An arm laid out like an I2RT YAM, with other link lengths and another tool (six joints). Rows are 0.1 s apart.
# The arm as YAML. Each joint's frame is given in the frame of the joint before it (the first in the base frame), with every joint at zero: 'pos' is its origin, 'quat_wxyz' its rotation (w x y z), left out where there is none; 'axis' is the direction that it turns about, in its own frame. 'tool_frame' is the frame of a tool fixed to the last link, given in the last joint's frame.
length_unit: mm
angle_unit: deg
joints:
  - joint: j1
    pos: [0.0, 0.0, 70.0]
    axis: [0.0, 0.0, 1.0]
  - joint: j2
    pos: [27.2, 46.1, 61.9]
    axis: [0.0, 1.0, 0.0]
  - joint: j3
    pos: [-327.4, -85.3, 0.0]
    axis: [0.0, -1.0, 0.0]
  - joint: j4
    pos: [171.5, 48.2, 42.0]
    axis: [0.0, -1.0, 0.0]
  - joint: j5
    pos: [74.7, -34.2, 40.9]
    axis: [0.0, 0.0, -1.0]
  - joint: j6
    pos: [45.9, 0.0, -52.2]
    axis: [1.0, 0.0, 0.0]
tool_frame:
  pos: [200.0, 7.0, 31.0]
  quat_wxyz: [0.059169, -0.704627, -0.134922, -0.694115]
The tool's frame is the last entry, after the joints.
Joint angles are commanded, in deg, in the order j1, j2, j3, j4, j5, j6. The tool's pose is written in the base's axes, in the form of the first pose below.
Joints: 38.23, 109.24, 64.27, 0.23, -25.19, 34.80
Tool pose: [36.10, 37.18, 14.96], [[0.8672, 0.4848, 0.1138], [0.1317, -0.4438, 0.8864], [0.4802, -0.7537, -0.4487]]
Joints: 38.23, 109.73, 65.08, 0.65, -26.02, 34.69
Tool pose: [36.26, 37.73, 15.35], [[0.8631, 0.4938, 0.1059], [0.1342, -0.4264, 0.8945], [0.4869, -0.7578, -0.4343]]
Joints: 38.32, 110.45, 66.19, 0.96, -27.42, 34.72
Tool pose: [36.26, 38.53, 15.76], [[0.8611, 0.5007, 0.0883], [0.1403, -0.4010, 0.9053], [0.4887, -0.7671, -0.4156]]
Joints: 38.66, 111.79, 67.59, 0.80, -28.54, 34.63
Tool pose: [36.18, 39.43, 15.60], [[0.8621, 0.5024, 0.0656], [0.1541, -0.3834, 0.9106], [0.4827, -0.7750, -0.4080]]
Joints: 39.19, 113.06, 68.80, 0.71, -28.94, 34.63
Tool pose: [36.15, 40.23, 15.30], [[0.8623, 0.5039, 0.0505], [0.1655, -0.3746, 0.9123], [0.4786, -0.7783, -0.4064]]
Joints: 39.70, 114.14, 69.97, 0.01, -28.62, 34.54
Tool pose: [36.18, 40.73, 14.80], [[0.8635, 0.5026, 0.0434], [0.1753, -0.3795, 0.9084], [0.4730, -0.7768, -0.4157]]
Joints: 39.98, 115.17, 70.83, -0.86, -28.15, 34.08
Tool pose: [36.25, 40.92, 14.06], [[0.8646, 0.5009, 0.0380], [0.1869, -0.3910, 0.9012], [0.4663, -0.7721, -0.4317]]
